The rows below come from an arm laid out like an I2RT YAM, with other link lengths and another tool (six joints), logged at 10 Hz.
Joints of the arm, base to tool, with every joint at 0 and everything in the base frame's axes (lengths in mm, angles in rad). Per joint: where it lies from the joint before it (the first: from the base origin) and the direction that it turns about. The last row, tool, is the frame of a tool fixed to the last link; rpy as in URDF.
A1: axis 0 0 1 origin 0 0 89.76
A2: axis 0 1 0 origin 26.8 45.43 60.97
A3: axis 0 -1 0 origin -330 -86 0
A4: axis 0 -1 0 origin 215.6 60.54 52.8
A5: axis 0 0 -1 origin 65.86 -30.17 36.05
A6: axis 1 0 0 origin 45.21 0 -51.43
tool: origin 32 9 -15 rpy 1.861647 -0.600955 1.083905
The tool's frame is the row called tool.
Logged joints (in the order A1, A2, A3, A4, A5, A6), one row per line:
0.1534 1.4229 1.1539 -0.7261 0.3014 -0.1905
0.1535 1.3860 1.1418 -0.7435 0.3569 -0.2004
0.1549 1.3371 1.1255 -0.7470 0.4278 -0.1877
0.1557 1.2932 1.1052 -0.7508 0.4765 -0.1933
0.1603 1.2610 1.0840 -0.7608 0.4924 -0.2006
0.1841 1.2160 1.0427 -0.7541 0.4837 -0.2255
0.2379 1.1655 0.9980 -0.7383 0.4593 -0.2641
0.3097 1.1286 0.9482 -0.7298 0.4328 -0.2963
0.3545 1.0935 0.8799 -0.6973 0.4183 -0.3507
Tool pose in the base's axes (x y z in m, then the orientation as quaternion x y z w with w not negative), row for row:
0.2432 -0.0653 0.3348 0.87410 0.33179 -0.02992 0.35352
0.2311 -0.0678 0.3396 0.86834 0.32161 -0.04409 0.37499
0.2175 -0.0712 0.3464 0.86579 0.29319 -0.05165 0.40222
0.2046 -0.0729 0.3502 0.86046 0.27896 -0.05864 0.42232
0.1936 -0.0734 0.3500 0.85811 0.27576 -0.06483 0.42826
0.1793 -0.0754 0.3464 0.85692 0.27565 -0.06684 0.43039
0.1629 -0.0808 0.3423 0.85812 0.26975 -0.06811 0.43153
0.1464 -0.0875 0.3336 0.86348 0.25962 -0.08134 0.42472
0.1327 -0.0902 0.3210 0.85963 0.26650 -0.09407 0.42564
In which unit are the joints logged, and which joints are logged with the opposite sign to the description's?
The joints are logged in radians. Opposite sign: A1.
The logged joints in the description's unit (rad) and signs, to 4 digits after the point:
-0.1534 1.4229 1.1539 -0.7261 0.3014 -0.1905
-0.1535 1.3860 1.1418 -0.7435 0.3569 -0.2004
-0.1549 1.3371 1.1255 -0.7470 0.4278 -0.1877
-0.1557 1.2932 1.1052 -0.7508 0.4765 -0.1933
-0.1603 1.2610 1.0840 -0.7608 0.4924 -0.2006
-0.1841 1.2160 1.0427 -0.7541 0.4837 -0.2255
-0.2379 1.1655 0.9980 -0.7383 0.4593 -0.2641
-0.3097 1.1286 0.9482 -0.7298 0.4328 -0.2963
-0.3545 1.0935 0.8799 -0.6973 0.4183 -0.3507

